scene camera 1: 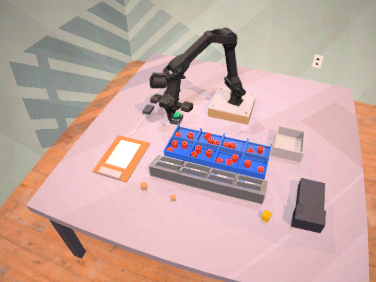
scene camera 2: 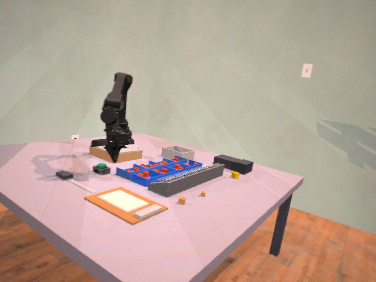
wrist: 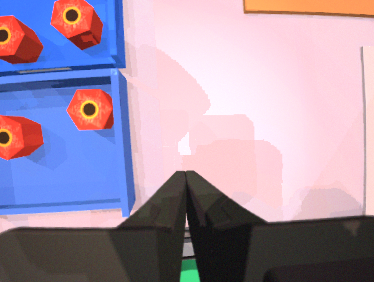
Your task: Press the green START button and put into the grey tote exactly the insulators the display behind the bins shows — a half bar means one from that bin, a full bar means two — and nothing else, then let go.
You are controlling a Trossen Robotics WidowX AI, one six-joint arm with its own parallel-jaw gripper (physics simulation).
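Note:
The START button [scene camera 1: 176, 115] [scene camera 2: 101, 165] [wrist: 189, 271] is green on a dark base, left of the bins. My gripper [scene camera 1: 170, 118] [scene camera 2: 115, 161] [wrist: 184, 179] is shut and empty, pointing down low close to the button; in scene view 2 its tips look a little apart from it. Blue bins [scene camera 1: 240, 170] [scene camera 2: 137, 179] [wrist: 128, 150] hold red insulators [scene camera 1: 198, 148] [scene camera 2: 145, 174] [wrist: 90, 110]. The long grey display [scene camera 1: 206, 185] [scene camera 2: 187, 181] stands along the bins; its windows look grey in scene view 1, with no lit bars readable. The grey tote [scene camera 1: 287, 152] [scene camera 2: 175, 154] shows no insulators in scene view 1.
An orange clipboard [scene camera 1: 100, 164] [scene camera 2: 95, 201] lies left of the display. A dark plug-like thing [scene camera 1: 148, 109] [scene camera 2: 64, 174] lies beyond the button. A black block [scene camera 1: 309, 205] [scene camera 2: 233, 164], a yellow cube [scene camera 1: 266, 216] [scene camera 2: 235, 175] and two small orange cubes lie around the display.

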